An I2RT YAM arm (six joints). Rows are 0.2 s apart.
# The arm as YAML. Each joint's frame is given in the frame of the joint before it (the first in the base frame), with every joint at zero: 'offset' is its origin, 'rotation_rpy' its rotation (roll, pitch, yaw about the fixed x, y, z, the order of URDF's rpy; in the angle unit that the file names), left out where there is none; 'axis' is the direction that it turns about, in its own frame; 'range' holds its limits. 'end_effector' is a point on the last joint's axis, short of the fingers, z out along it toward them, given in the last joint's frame.
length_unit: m
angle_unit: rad
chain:
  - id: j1
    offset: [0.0, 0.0, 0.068]
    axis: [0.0, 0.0, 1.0]
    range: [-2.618, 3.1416]
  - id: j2
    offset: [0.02, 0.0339, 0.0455]
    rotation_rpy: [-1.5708, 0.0, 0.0]
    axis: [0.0, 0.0, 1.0]
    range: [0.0, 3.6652]
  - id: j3
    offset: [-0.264, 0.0, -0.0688]
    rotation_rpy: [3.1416, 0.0, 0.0]
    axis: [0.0, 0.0, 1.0]
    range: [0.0, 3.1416]
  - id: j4
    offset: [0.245, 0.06, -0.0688]
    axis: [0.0, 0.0, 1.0]
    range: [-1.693, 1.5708]
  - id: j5
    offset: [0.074, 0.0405, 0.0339]
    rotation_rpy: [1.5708, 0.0, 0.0]
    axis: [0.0, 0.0, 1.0]
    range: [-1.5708, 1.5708]
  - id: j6
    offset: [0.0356, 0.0, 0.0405]
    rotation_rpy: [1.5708, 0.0, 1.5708]
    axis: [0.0, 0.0, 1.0]
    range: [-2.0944, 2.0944]
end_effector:
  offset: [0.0, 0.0, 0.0]
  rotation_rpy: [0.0, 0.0, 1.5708]
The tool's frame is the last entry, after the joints.
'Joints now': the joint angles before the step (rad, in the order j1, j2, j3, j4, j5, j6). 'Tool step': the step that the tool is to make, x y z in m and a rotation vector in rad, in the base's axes. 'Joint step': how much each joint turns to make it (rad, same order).
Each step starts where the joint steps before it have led.
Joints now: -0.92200, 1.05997, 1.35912, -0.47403, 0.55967, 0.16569
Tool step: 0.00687, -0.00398, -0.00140, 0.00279, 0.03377, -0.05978
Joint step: 0.02616, 0.02913, 0.01222, 0.00004, 0.08904, -0.01075
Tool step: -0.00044, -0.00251, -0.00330, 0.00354, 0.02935, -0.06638
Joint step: -0.00001, 0.00770, -0.00606, -0.00153, 0.06915, -0.00921
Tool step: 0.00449, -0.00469, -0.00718, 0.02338, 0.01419, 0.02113
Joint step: -0.00002, 0.01379, -0.01385, 0.00152, -0.02141, -0.00154
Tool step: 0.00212, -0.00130, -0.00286, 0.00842, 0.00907, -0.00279
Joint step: 0.00462, 0.00615, -0.00461, -0.00150, 0.00763, 0.00002
